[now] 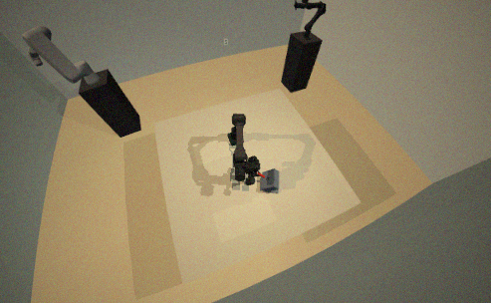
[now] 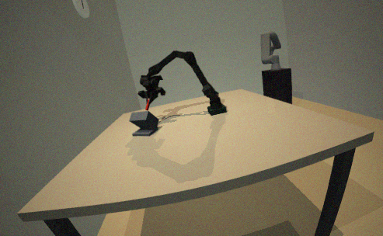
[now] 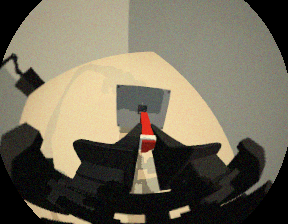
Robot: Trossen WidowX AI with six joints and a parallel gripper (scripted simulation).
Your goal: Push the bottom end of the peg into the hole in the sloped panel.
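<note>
Right now the grey sloped panel is 4 cm ahead of my gripper tip, 7 cm to the left of it and 8 cm below it. Round my gripper tip: red peg: 1 cm behind, 1 cm to the right, 1 cm above.
</note>
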